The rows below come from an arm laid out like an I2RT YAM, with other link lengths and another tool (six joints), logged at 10 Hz.
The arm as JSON. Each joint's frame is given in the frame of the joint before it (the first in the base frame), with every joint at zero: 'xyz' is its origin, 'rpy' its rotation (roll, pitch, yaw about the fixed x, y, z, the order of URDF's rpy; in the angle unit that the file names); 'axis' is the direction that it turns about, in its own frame. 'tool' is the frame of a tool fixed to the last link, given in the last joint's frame.
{
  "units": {
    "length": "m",
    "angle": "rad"
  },
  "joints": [
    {
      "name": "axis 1",
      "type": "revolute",
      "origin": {
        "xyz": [
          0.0,
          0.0,
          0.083
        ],
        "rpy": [
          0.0,
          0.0,
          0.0
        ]
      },
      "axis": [
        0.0,
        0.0,
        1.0
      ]
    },
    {
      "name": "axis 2",
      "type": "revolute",
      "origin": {
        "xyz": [
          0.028,
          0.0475,
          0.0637
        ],
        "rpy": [
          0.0,
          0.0,
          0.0
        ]
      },
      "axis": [
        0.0,
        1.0,
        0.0
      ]
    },
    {
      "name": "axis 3",
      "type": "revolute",
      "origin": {
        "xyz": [
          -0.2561,
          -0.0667,
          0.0
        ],
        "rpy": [
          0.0,
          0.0,
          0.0
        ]
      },
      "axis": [
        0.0,
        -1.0,
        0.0
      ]
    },
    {
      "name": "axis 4",
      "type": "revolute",
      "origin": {
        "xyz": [
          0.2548,
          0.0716,
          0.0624
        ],
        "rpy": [
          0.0,
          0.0,
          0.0
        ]
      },
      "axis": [
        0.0,
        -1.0,
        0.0
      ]
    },
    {
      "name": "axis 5",
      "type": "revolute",
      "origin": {
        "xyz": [
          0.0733,
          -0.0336,
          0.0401
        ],
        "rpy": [
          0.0,
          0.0,
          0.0
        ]
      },
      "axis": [
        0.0,
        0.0,
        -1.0
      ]
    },
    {
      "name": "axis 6",
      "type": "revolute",
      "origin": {
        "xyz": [
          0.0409,
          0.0,
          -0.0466
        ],
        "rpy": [
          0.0,
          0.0,
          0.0
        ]
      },
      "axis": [
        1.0,
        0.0,
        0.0
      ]
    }
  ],
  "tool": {
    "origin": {
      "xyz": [
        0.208,
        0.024,
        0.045
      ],
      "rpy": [
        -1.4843,
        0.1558,
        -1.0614
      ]
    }
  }
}
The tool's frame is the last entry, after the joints.
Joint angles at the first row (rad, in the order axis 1, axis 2, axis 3, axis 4, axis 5, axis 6):
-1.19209, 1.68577, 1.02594, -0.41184, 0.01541, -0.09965
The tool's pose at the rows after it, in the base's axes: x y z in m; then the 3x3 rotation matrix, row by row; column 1 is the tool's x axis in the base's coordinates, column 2 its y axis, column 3 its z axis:
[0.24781 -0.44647 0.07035], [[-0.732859 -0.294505 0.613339], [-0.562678 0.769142 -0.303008], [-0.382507 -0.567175 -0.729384]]
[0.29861 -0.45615 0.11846], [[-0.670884 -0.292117 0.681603], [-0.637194 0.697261 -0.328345], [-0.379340 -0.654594 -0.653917]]
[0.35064 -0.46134 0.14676], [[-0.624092 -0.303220 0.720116], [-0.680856 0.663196 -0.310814], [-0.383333 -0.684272 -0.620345]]
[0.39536 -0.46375 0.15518], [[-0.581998 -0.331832 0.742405], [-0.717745 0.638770 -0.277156], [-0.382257 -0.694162 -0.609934]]
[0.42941 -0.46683 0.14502], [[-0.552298 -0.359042 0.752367], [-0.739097 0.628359 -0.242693], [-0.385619 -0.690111 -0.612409]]
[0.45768 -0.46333 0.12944], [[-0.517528 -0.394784 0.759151], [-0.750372 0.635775 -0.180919], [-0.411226 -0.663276 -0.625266]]
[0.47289 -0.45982 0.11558], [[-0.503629 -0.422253 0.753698], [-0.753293 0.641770 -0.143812], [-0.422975 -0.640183 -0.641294]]
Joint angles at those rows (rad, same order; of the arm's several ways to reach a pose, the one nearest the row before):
-1.12609, 1.65400, 1.08528, -0.40178, 0.06440, -0.11282
-1.04979, 1.65933, 1.17964, -0.37915, 0.05831, -0.08403
-0.96999, 1.74180, 1.34219, -0.41863, 0.06691, -0.05263
-0.91038, 1.84399, 1.48526, -0.44561, 0.06879, -0.04756
-0.87270, 1.95119, 1.59222, -0.45055, 0.06435, -0.04857
-0.84891, 2.05290, 1.70631, -0.49609, 0.03145, -0.05384
-0.83272, 2.11924, 1.77857, -0.53178, 0.01986, -0.05826

